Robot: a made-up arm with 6 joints. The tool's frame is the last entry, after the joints.
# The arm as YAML. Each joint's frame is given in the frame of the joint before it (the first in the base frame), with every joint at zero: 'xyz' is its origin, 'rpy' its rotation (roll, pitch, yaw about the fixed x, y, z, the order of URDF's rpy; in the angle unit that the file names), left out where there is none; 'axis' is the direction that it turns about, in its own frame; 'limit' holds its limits. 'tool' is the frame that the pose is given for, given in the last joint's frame.
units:
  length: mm
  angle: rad
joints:
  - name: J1
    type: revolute
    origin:
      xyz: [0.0, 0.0, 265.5]
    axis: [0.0, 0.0, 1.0]
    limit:
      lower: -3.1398
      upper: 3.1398
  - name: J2
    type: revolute
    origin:
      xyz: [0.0, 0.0, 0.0]
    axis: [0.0, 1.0, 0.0]
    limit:
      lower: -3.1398
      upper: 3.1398
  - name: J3
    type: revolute
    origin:
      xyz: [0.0, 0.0, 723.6]
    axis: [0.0, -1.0, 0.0]
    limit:
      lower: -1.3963
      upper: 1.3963
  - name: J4
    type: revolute
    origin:
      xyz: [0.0, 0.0, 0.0]
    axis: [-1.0, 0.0, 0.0]
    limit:
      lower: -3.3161
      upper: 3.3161
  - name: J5
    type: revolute
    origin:
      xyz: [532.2, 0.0, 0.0]
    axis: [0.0, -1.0, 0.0]
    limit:
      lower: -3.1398
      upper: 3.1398
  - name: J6
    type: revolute
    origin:
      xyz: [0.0, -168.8, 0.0]
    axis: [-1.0, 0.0, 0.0]
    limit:
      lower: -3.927
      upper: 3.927
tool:
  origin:
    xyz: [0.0, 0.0, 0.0]
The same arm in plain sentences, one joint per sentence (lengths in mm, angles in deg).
The arm has six revolute joints in a row. What follows holds with every joint at zero, and every direction is one of the base frame's. Joint 1 lies 265.5 mm along +z from the base frame's origin and turns about +z, from -179.90 to 179.90 deg. Joint 2 lies at the same point as joint 1 and turns about +y, from -179.90 to 179.90 deg. Joint 3 lies 723.6 mm along +z from joint 2 and turns about -y, from -80.00 to 80.00 deg. Joint 4 lies at the same point as joint 3 and turns about -x, from -190.00 to 190.00 deg. Joint 5 lies 532.2 mm along +x from joint 4 and turns about -y, from -179.90 to 179.90 deg. Joint 6 lies 168.8 mm along -y from joint 5 and turns about -x, from -225.00 to 225.00 deg. The tool frame, which is the frame that the pose is given for, lies at the same point as joint 6; its axes are parallel to the base frame's.
